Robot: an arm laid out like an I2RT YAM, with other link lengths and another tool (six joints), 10 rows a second.
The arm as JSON. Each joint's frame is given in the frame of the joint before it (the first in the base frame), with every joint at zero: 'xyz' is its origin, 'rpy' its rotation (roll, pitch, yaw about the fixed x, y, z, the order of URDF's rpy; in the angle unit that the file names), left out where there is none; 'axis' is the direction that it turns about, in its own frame. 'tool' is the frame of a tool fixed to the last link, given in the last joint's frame.
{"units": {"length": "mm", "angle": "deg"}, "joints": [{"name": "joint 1", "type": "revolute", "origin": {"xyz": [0.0, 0.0, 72.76]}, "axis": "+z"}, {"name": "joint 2", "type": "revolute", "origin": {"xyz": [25.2, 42.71, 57.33]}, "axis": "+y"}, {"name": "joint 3", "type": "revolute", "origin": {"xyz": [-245.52, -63.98, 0.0]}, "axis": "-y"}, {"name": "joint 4", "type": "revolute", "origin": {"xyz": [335.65, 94.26, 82.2]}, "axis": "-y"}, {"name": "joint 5", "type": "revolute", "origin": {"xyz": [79.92, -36.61, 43.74]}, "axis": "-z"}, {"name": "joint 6", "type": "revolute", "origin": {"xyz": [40.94, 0.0, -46.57]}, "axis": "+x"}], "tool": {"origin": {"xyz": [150.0, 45.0, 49.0], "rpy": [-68.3, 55.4, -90.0]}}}
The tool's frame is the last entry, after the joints.
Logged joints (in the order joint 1, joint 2, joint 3, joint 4, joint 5, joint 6), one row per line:
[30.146 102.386 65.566 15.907 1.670 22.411]
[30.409 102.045 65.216 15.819 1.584 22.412]
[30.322 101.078 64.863 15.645 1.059 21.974]
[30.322 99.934 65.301 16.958 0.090 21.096]
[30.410 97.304 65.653 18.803 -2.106 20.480]
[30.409 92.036 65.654 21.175 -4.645 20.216]
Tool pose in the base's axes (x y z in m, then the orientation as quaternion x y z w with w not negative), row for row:
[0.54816 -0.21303 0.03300 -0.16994 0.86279 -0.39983 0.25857]
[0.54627 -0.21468 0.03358 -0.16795 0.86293 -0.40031 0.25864]
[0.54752 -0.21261 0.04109 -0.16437 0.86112 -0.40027 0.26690]
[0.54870 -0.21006 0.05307 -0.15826 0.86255 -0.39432 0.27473]
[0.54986 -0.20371 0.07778 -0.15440 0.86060 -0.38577 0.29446]
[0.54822 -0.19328 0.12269 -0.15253 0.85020 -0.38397 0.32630]
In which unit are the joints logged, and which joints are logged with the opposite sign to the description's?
The joints are logged in degrees. Opposite sign: joint 1, joint 4, joint 6.
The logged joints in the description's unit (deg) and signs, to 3 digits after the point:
[-30.146 102.386 65.566 -15.907 1.670 -22.411]
[-30.409 102.045 65.216 -15.819 1.584 -22.412]
[-30.322 101.078 64.863 -15.645 1.059 -21.974]
[-30.322 99.934 65.301 -16.958 0.090 -21.096]
[-30.410 97.304 65.653 -18.803 -2.106 -20.480]
[-30.409 92.036 65.654 -21.175 -4.645 -20.216]

